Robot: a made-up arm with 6 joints.
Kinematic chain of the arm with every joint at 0, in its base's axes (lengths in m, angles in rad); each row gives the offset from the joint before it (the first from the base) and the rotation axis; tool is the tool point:
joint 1: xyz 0 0 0.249 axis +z
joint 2: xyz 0 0 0 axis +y
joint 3: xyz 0 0 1.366 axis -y
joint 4: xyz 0 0 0 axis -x
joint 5: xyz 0.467 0 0 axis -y
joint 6: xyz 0 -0.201 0 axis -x
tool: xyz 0 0 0
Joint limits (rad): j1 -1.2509..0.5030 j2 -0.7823..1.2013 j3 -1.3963..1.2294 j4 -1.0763..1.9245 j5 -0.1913..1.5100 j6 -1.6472..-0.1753
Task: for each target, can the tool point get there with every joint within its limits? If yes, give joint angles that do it. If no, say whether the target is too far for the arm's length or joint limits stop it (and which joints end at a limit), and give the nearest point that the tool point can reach.
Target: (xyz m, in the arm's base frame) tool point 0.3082 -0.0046 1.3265
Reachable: yes | joints 0.0782 -0.0836 -1.0794 1.4279 0.5609 -0.8665
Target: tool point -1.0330 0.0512 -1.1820
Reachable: no: joint limits stop it (at a limit: joint 2, joint 3, joint 4) | nearest point -0.6889 0.0341 0.8042 | short by 2.016 m
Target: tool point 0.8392 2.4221 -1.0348
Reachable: no: too far | nearest point 1.2297 0.7561 0.2676 | short by 2.150 m
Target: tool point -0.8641 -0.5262 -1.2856
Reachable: no: joint limits stop it (at a limit: joint 1, joint 2) | nearest point 0.1424 -1.0692 0.3273 | short by 1.977 m
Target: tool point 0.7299 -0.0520 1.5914
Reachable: yes | joints 0.0305 0.1655 -0.2248 1.1926 1.3135 -1.4929
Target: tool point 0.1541 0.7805 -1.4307
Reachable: no: joint limits stop it (at a limit: joint 1, joint 2, joint 4) | nearest point 0.9364 0.5947 0.2671 | short by 1.879 m
